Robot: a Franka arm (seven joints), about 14 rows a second.
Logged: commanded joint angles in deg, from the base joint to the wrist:
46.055, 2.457, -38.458, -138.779, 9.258, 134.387, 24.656
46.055, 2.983, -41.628, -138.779, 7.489, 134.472, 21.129
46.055, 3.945, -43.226, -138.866, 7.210, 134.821, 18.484
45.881, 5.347, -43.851, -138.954, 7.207, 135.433, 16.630
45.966, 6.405, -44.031, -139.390, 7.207, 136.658, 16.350
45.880, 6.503, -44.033, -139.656, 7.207, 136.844, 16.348
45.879, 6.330, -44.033, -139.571, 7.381, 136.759, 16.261
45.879, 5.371, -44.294, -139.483, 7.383, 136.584, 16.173
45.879, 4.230, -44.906, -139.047, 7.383, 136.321, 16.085
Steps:
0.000, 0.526, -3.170, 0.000, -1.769, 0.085, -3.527
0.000, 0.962, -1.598, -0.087, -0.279, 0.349, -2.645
-0.174, 1.402, -0.625, -0.088, -0.003, 0.612, -1.854
0.085, 1.058, -0.180, -0.436, 0.000, 1.225, -0.280
-0.086, 0.098, -0.002, -0.266, 0.000, 0.186, -0.002
-0.001, -0.173, 0.000, 0.085, 0.174, -0.085, -0.087
0.000, -0.959, -0.261, 0.088, 0.002, -0.175, -0.088
0.000, -1.141, -0.612, 0.436, 0.000, -0.263, -0.088

